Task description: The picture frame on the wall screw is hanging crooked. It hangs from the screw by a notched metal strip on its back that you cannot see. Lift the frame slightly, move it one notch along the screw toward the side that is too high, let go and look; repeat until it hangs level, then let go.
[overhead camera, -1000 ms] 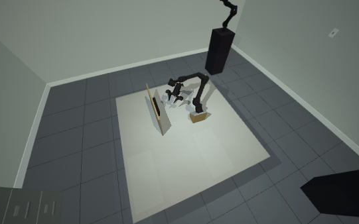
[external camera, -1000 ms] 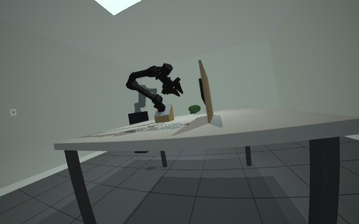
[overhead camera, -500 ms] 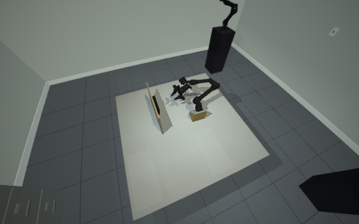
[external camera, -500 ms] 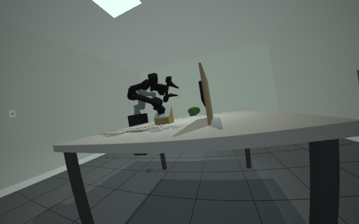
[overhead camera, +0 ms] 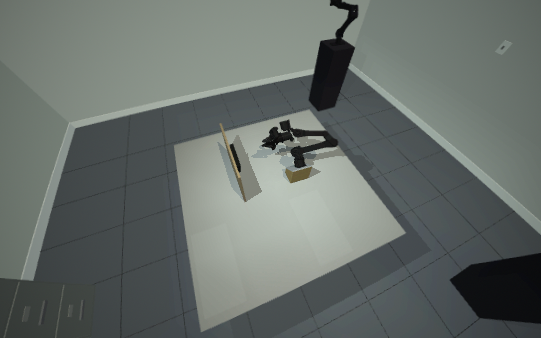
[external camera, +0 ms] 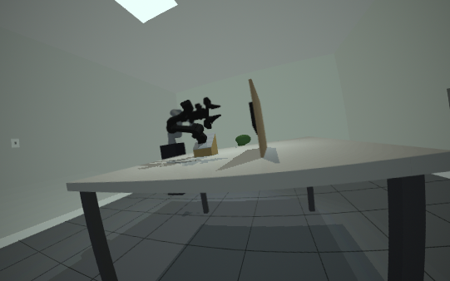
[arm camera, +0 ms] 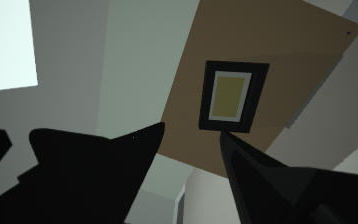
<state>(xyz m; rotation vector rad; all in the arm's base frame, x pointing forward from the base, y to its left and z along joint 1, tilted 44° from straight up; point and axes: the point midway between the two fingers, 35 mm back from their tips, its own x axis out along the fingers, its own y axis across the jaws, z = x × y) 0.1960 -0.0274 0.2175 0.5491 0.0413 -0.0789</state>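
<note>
Right now my gripper tip is 200 mm short of the picture frame, 20 mm to the left of it and 90 mm above it. From my gripper tip the other things lie so: panel 210 mm ahead, 100 mm below.
</note>
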